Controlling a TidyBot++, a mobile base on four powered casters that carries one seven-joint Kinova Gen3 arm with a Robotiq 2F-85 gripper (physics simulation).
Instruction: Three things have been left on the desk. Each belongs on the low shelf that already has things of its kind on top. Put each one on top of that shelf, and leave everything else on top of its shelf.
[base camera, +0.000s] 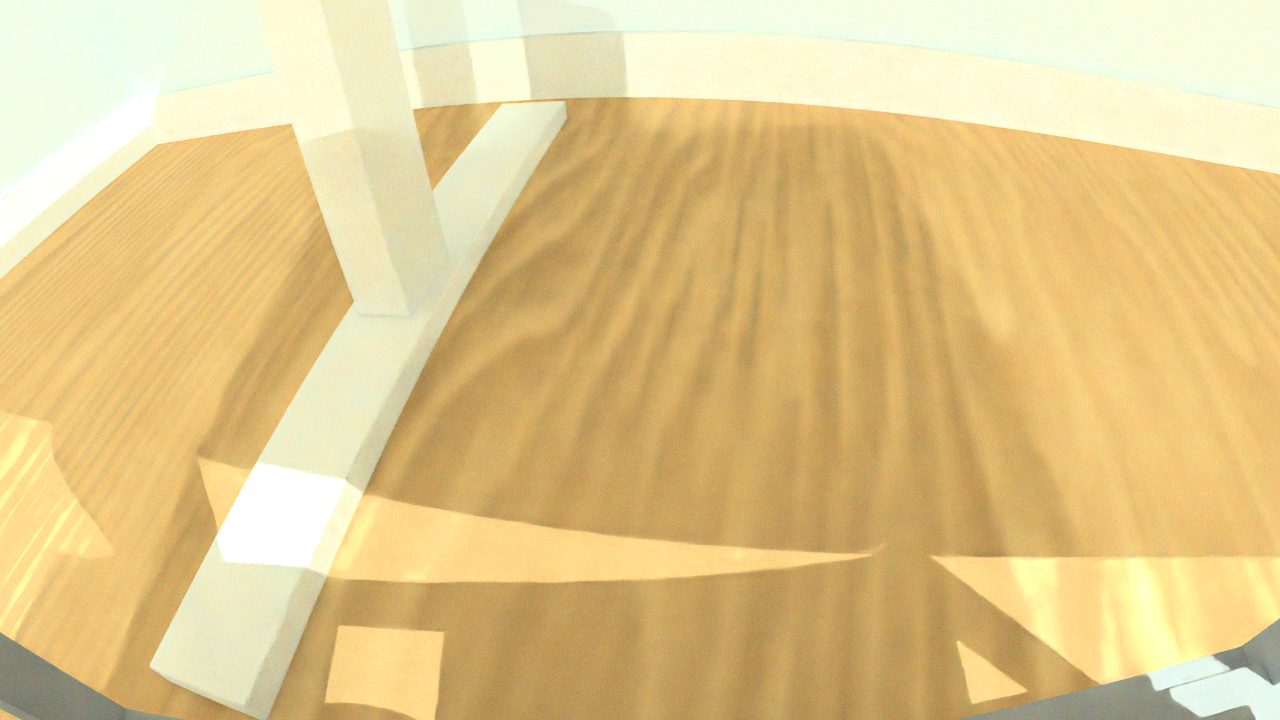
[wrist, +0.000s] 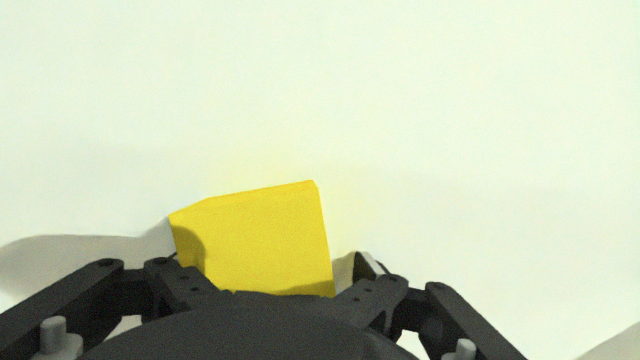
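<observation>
A yellow block-like thing (wrist: 260, 240) is on the white desk top (wrist: 450, 125) in the wrist view, turned a little, its near end hidden by the gripper body. My gripper (wrist: 284, 261) is open around it. The right finger stands apart from the block with a strip of desk between them. The left fingertip is hidden behind the block's left edge, so I cannot tell whether they touch. The other two things and the low shelves do not show in either view.
In the base camera view a pale desk leg (base camera: 384, 197) rises from a long foot bar (base camera: 358, 394) on the wooden floor (base camera: 760, 358), at the left. A wall with a pale skirting board (base camera: 805, 71) runs along the back.
</observation>
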